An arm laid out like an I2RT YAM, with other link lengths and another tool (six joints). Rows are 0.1 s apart.
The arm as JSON. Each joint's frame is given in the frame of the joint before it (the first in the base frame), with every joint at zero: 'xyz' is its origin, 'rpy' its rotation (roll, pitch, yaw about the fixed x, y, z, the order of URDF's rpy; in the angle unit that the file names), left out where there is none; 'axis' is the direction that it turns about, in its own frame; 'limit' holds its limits. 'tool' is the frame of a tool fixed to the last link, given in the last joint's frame.
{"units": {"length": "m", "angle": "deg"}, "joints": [
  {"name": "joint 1", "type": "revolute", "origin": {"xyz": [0.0, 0.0, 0.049]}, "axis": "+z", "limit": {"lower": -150.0, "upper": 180.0}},
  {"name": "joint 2", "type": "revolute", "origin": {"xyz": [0.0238, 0.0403, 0.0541]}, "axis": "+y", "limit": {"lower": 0.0, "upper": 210.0}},
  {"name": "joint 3", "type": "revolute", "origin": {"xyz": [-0.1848, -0.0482, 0.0]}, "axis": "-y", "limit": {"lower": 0.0, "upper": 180.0}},
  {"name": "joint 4", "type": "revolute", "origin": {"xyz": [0.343, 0.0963, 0.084]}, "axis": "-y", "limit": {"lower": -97.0, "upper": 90.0}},
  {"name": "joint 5", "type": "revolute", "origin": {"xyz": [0.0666, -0.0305, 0.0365]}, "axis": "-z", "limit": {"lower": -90.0, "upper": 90.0}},
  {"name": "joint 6", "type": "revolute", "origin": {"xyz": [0.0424, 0.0, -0.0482]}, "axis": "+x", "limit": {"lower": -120.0, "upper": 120.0}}
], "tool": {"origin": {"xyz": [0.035, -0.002, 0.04], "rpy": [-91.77, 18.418, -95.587]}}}
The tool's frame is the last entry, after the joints.
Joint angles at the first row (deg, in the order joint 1, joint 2, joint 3, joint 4, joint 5, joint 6):
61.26, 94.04, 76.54, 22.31, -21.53, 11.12
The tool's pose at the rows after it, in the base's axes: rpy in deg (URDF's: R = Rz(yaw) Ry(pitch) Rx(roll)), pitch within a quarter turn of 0, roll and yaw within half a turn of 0; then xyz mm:
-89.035, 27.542, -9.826, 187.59, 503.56, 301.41
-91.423, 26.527, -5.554, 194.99, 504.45, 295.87
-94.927, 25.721, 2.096, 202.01, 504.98, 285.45
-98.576, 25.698, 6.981, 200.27, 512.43, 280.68
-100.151, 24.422, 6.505, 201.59, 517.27, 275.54
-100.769, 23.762, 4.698, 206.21, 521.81, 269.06
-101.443, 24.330, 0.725, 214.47, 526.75, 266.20
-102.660, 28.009, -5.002, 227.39, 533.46, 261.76
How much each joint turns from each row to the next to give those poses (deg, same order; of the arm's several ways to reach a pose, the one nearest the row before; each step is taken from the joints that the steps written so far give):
-0.28, 0.87, 1.05, -1.39, -1.89, -0.81
-1.73, 1.39, 1.45, -2.40, -7.15, -1.62
-2.21, 2.41, 2.36, -4.06, -11.36, -3.02
-0.31, 3.31, 4.58, -6.55, -6.56, -3.78
0.04, 1.83, 1.99, -2.57, 0.16, -2.85
-0.02, 1.66, 1.09, -0.07, 1.66, -0.84
-0.02, 1.55, 1.45, 0.08, 3.60, 1.15
0.03, 2.28, 2.07, 0.41, 4.62, 4.67

